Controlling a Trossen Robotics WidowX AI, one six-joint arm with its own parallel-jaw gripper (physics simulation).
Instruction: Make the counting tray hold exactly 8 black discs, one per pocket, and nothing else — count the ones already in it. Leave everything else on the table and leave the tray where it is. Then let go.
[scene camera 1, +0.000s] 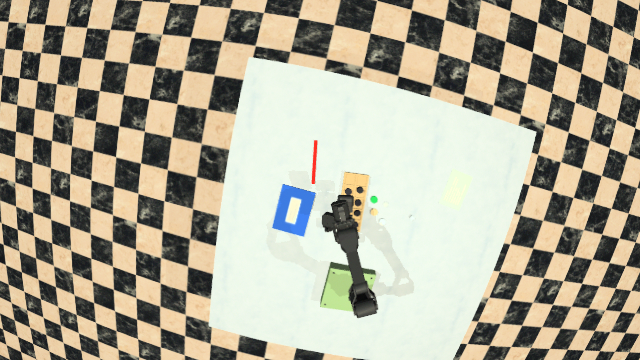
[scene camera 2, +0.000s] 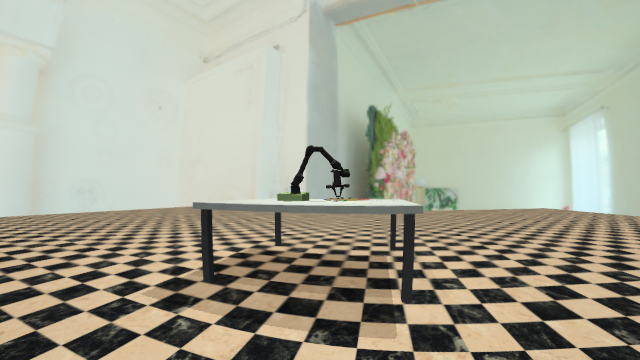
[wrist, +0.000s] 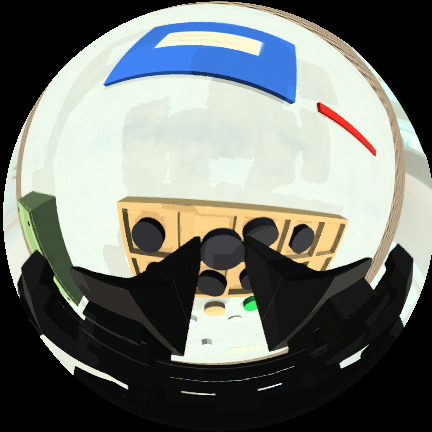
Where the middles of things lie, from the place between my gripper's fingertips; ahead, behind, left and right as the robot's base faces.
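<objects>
There is the tan counting tray (wrist: 182, 218), and my gripper is 20 mm to the left of it and 40 mm short of it, while being 20 mm above it.
</objects>
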